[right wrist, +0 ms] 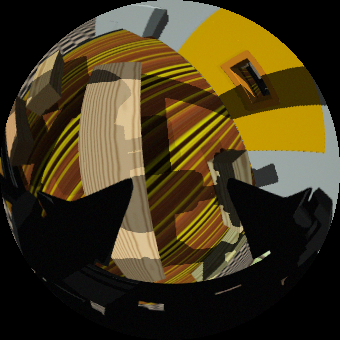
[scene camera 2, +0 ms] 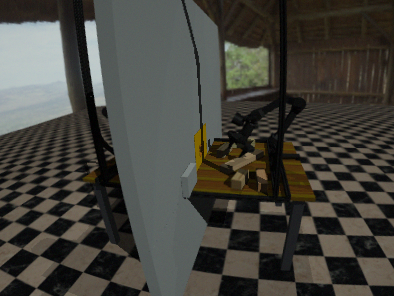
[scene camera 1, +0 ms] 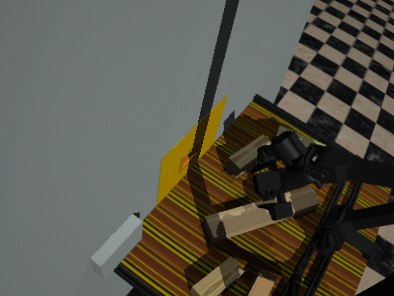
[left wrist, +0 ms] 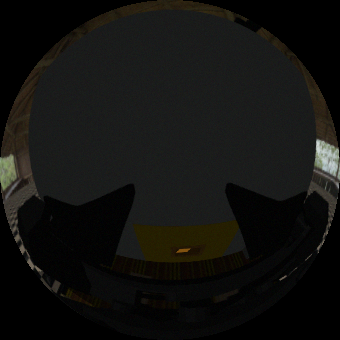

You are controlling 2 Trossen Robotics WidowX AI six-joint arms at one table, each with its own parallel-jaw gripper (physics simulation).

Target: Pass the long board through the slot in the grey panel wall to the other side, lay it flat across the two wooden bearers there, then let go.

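Places are measured from the left arm's base along level axes (x back, y left, z down), in centimetres.
Where they show: left gripper, fingertip midpoint: [left wrist: 181, 188]; right gripper, fingertip midpoint: [right wrist: 181, 183] [scene camera 2: 233, 152] [scene camera 1: 254, 189]; left arm's base, origin of the base link: [right wrist: 260, 83]; right arm's base, origin of the base link: [scene camera 1: 324, 244].
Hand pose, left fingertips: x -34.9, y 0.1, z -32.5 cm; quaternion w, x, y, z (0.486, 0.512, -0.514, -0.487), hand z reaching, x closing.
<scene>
Each offset is from my left fingertips to the top centre of the thing. "spot": to the spot under its first point.
The long board {dx -37.6, dy -1.5, dz +31.2 cm} [scene camera 1: 240, 220] [scene camera 2: 240, 162] [right wrist: 107, 140] lies flat on the striped table on the right arm's side of the grey panel wall [scene camera 1: 100, 100] [scene camera 2: 150, 100] [left wrist: 170, 125]. The slot {spot: dx -13.2, dy -5.4, dz +28.2 cm} [scene camera 1: 185, 163] [left wrist: 183, 250] [right wrist: 226, 67] has an orange rim in a yellow plate. My right gripper [scene camera 1: 274, 185] [right wrist: 181, 183] is open and empty, low over the table; one finger overlaps the board in the right wrist view, and the other is near a short block. My left gripper [left wrist: 181, 188] is open and empty, facing the wall. The bearers beyond the wall cannot be made out.
Short wooden blocks {dx -24.8, dy +11.6, dz +29.5 cm} [scene camera 1: 247, 155] {dx -37.6, dy -25.9, dz +29.8 cm} [scene camera 1: 217, 280] {spot: dx -46.9, dy -21.0, dz +30.0 cm} [scene camera 1: 262, 284] [right wrist: 47, 85] lie around the board. A pale block {spot: dx -15.9, dy -35.4, dz +24.5 cm} [scene camera 1: 117, 245] [scene camera 2: 188, 180] sticks out at the wall by the table edge. Dark frame posts [scene camera 2: 282, 90] rise beside the table. Shadows fall across the plate and table.
</scene>
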